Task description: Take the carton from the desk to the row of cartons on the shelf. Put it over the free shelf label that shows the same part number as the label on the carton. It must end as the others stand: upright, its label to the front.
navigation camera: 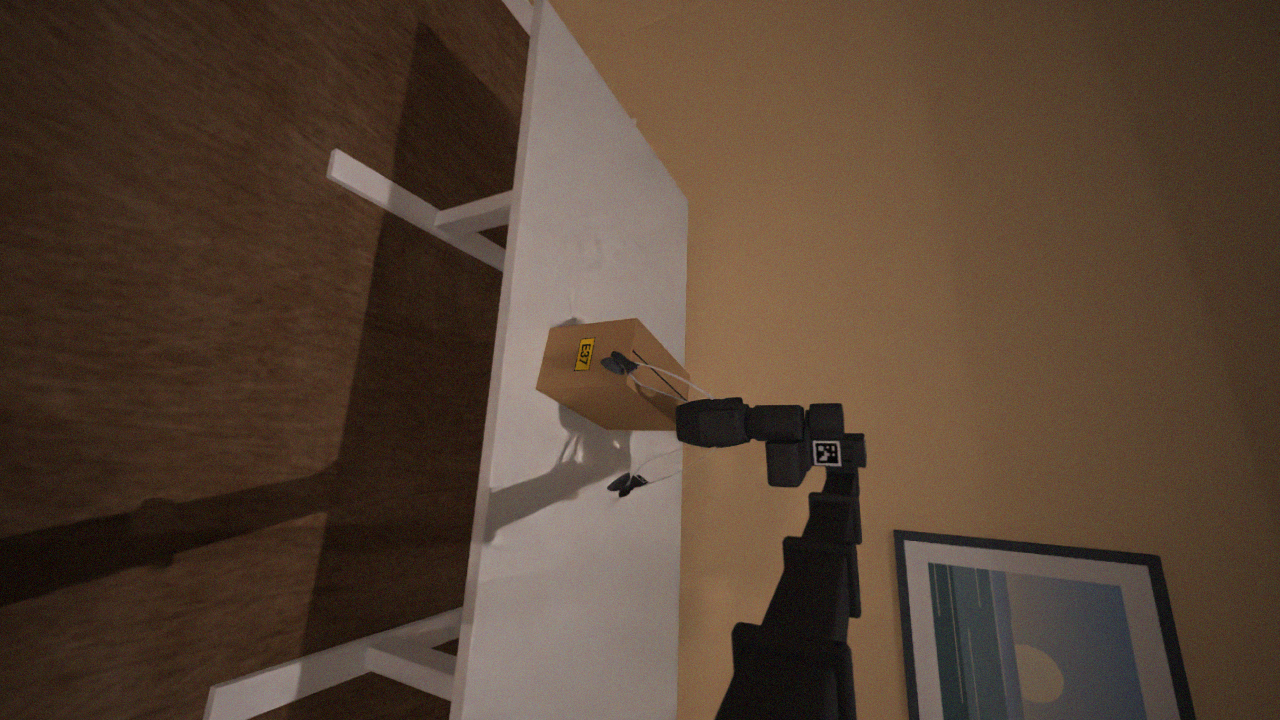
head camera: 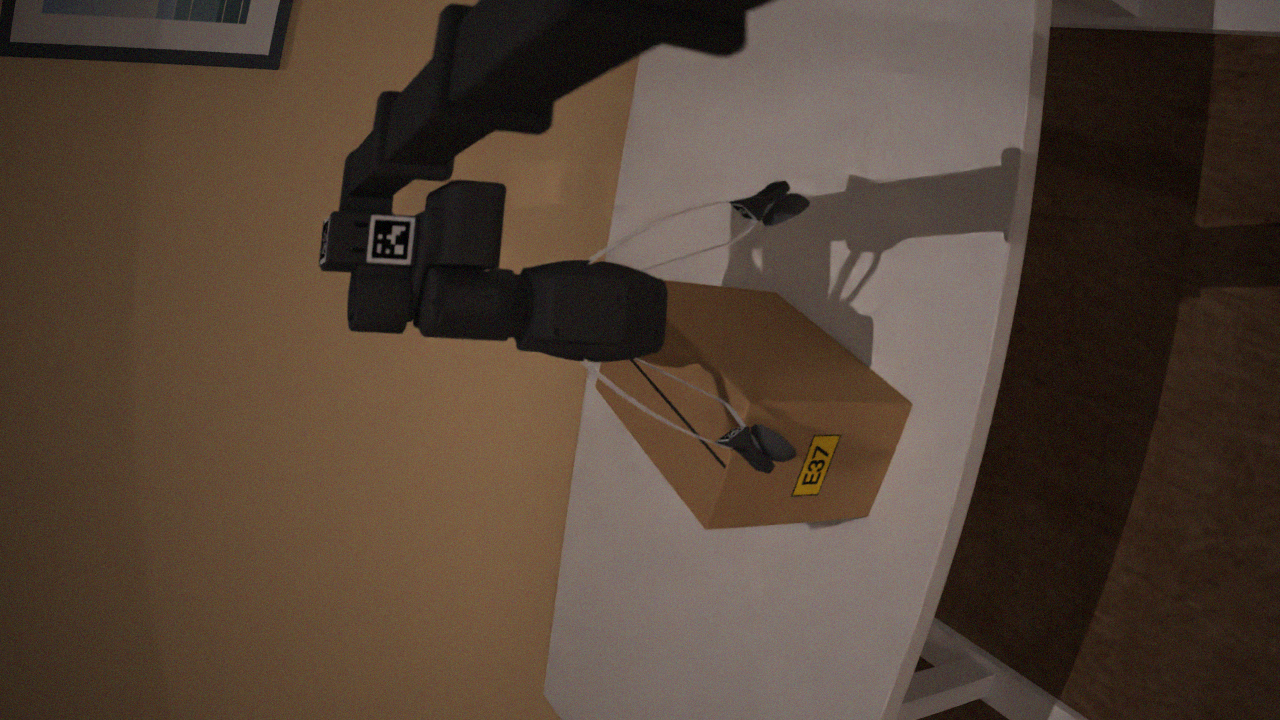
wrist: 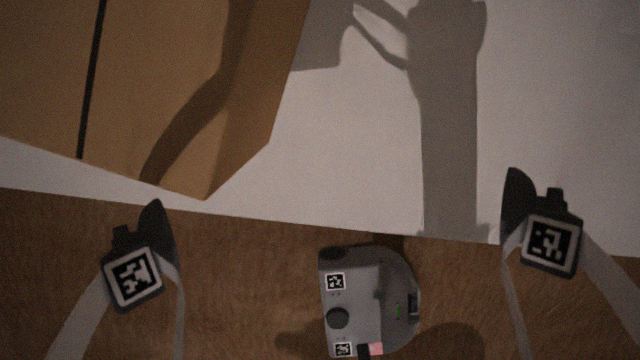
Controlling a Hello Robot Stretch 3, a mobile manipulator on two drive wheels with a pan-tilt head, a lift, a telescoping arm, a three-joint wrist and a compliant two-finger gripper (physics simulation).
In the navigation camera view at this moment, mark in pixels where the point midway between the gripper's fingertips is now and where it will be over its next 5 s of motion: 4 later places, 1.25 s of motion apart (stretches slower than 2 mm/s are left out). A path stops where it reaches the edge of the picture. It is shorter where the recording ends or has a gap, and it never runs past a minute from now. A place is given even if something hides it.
My gripper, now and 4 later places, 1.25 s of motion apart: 605,423; 711,413; 683,426; 661,429; 598,396
